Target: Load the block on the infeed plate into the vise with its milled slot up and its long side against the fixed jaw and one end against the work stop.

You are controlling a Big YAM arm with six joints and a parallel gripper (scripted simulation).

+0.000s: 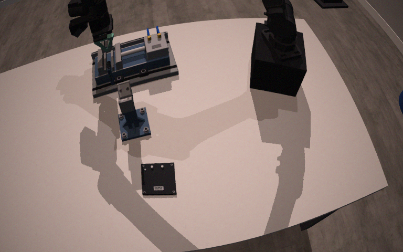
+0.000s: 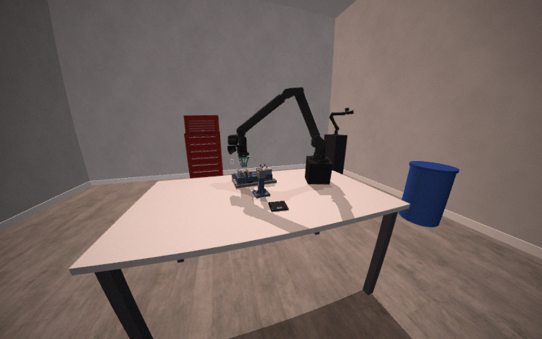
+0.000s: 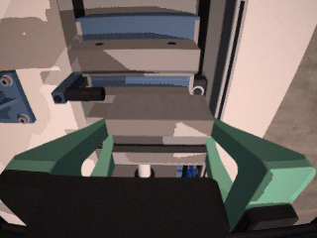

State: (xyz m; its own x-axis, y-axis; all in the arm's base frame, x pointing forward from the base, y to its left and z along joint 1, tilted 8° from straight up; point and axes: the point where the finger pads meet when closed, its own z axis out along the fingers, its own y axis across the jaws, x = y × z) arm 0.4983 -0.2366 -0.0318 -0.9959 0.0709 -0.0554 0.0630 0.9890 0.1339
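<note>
The part is 1 cm above my hand. The rest, counted from my hand: fixed jaw (6 cm below, 3 cm ahead, 2 cm to the left); then moving jaw (6 cm below, 3 cm behind, 2 cm to the left); then dark short rod (7 cm to the left, 4 cm below, 1 cm ahead).
</note>
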